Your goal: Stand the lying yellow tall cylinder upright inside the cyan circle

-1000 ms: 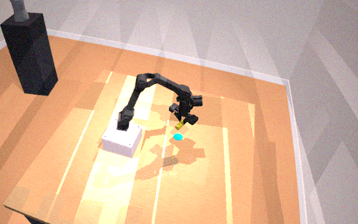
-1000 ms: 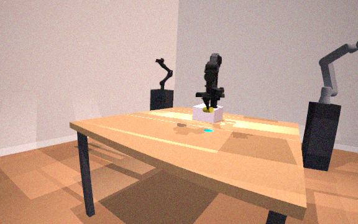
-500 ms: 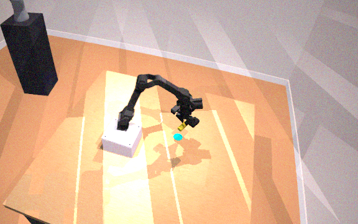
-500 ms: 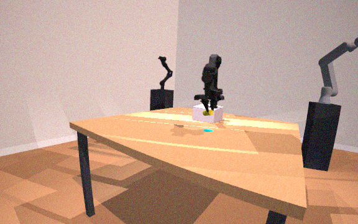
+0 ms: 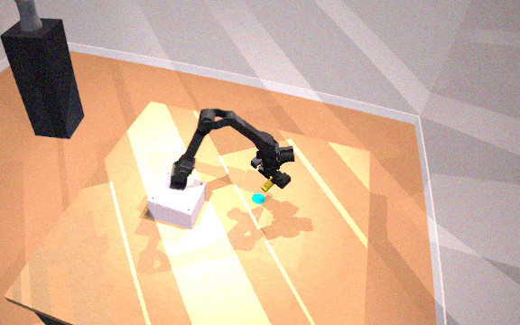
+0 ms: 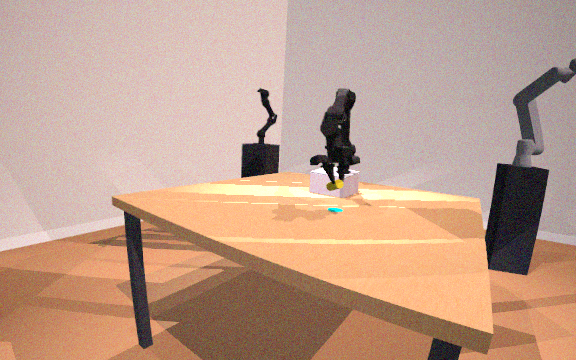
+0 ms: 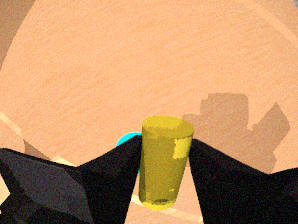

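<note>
My gripper tip is now 50 mm past the cyan circle, 10 mm to the left of it and 110 mm above it. Round my gripper tip: yellow tall cylinder 10 mm behind, 10 mm to the right, 10 mm below.
</note>
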